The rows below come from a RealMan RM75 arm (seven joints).
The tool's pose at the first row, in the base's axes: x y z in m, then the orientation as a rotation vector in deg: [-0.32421 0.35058 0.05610 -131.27 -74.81 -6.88]
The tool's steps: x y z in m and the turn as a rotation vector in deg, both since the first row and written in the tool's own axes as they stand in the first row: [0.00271 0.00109 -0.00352 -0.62 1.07 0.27]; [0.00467 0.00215 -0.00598 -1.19 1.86 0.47]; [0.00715 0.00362 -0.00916 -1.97 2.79 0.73]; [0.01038 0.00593 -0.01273 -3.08 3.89 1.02]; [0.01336 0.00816 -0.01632 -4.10 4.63 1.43]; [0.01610 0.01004 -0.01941 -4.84 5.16 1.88]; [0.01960 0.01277 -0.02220 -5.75 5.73 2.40]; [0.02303 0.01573 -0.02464 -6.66 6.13 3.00]
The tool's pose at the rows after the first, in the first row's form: [-0.32128 0.35063 0.05961 -131.58 -74.10 -8.42]; [-0.31894 0.35059 0.06197 -131.90 -73.59 -9.63]; [-0.31587 0.35046 0.06497 -132.36 -72.98 -11.13]; [-0.31164 0.35039 0.06822 -133.04 -72.30 -13.03]; [-0.30761 0.35014 0.07145 -133.84 -71.64 -14.44]; [-0.30408 0.35008 0.07430 -134.51 -70.97 -15.40]; [-0.29948 0.35040 0.07680 -135.34 -70.23 -16.51]; [-0.29479 0.35073 0.07889 -136.28 -69.47 -17.41]
